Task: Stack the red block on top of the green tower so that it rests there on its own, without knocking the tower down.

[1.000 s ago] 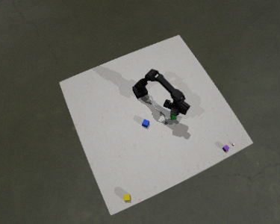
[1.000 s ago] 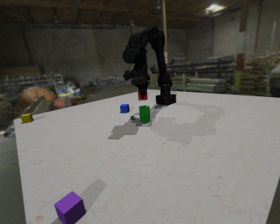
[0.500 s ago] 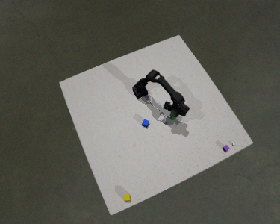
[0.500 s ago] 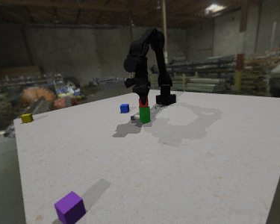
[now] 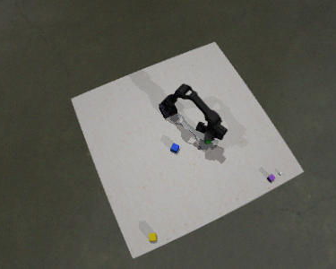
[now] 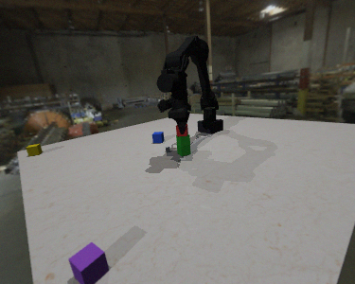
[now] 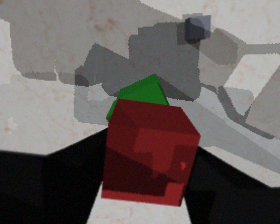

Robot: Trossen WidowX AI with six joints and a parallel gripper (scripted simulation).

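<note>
The red block lies 10 mm above my gripper tip. The rest, counted from my gripper tip: purple block 380 mm ahead, 330 mm to the left, 70 mm below; then small grey cube 30 mm ahead, 80 mm to the right, 80 mm below; then blue block 240 mm to the right, 70 mm below.
</note>
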